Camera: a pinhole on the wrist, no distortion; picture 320 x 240 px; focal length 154.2 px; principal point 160.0 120.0 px. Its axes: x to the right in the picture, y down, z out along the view. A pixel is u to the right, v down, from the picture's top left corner.
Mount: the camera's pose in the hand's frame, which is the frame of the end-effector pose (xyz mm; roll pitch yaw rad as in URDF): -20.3 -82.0 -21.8 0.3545 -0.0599 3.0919
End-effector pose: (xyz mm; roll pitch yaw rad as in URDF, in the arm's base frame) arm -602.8 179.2 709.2 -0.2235 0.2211 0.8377
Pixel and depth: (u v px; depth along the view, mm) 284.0 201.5 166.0
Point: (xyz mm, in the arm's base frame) -624.1 66.0 926.0
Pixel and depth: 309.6 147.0 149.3
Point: -670.2 79.3 882.5
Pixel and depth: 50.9 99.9 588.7
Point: -455.8 750.9 1030.1
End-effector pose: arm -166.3 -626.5 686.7 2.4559 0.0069 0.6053
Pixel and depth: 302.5 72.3 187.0
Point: -241.0 -831.2 605.4
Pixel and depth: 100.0 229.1 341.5
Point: -13.4 -622.3 271.4
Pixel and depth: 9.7 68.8 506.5
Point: 485.7 -668.2 543.8
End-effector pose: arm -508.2 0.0 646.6 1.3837 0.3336 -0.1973
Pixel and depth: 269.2 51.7 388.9
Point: -710.7 -216.1 995.6
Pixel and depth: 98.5 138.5 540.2
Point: -347.0 -520.5 687.2
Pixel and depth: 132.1 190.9 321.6
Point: -538.2 -343.1 580.4
